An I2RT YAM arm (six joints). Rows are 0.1 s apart.
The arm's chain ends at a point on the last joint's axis. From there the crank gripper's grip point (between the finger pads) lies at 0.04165 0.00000 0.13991 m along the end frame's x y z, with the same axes.
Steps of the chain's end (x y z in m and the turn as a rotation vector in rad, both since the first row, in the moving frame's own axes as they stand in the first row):
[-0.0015 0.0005 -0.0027 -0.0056 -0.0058 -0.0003]
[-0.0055 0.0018 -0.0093 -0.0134 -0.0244 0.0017]
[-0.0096 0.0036 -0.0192 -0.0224 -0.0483 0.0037]
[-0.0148 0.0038 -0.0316 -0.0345 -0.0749 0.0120]
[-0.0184 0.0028 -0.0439 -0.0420 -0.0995 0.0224]
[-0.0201 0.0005 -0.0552 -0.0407 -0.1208 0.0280]
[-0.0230 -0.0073 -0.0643 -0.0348 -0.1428 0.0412]
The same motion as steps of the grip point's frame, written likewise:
[-0.0023 0.0013 -0.0025 -0.0056 -0.0058 -0.0003]
[-0.0089 0.0037 -0.0083 -0.0134 -0.0244 0.0017]
[-0.0164 0.0069 -0.0174 -0.0224 -0.0483 0.0037]
[-0.0254 0.0091 -0.0290 -0.0345 -0.0749 0.0120]
[-0.0326 0.0095 -0.0406 -0.0420 -0.0995 0.0224]
[-0.0374 0.0072 -0.0513 -0.0407 -0.1208 0.0280]
[-0.0435 -0.0010 -0.0599 -0.0348 -0.1428 0.0412]

